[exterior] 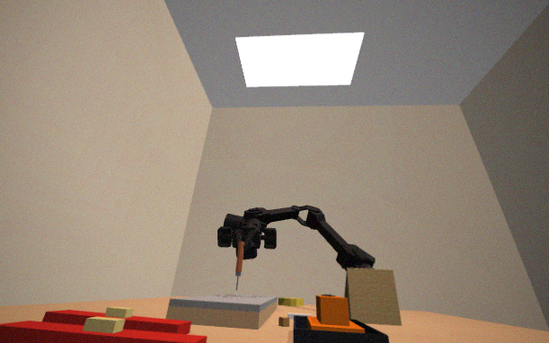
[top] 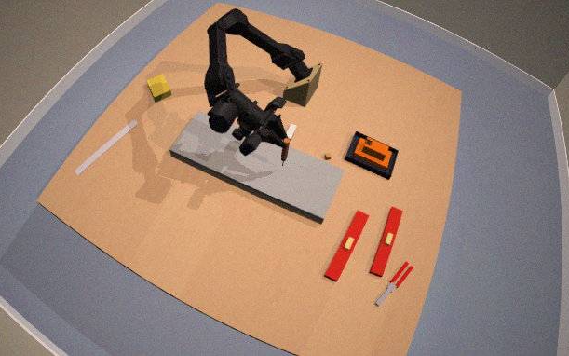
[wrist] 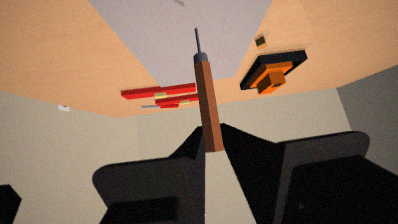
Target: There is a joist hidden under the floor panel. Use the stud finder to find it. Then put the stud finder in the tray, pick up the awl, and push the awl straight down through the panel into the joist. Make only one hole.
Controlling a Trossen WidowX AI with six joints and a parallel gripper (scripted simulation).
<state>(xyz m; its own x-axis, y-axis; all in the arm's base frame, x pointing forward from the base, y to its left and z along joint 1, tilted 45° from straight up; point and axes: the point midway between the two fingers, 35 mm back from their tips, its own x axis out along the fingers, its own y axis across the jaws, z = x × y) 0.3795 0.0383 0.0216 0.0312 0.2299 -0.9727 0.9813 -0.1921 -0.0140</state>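
The awl is 6 cm below my gripper tip. Round my gripper tip: brown cube (12 cm behind, 12 cm to the left, 16 cm below); white block (17 cm behind, 2 cm to the right, 16 cm below); square indicator (18 cm behind, 23 cm to the left, 10 cm below).
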